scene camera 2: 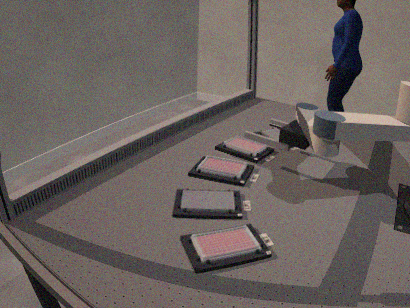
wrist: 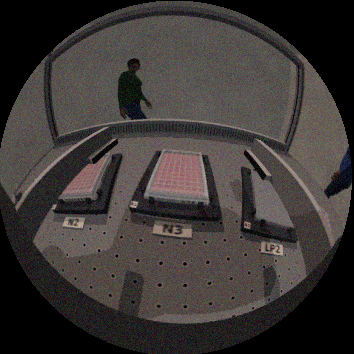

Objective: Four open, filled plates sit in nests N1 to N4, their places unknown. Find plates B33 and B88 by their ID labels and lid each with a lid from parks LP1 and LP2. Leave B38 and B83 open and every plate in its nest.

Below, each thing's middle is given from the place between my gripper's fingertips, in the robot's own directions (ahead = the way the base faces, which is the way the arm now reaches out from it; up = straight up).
Now: the park LP2 [wrist: 266, 230] 170 mm to the right of my hand, 90 mm below it and 10 mm behind it. The rest, counted from my hand: nest N2 [wrist: 99, 206]: 170 mm to the left, 90 mm below, 30 mm ahead; then nest N1 [scene camera 2: 199, 267]: 470 mm to the left, 160 mm behind, 90 mm below; then park LP1 [scene camera 2: 178, 213]: 350 mm to the left, 90 mm below, 40 mm behind.
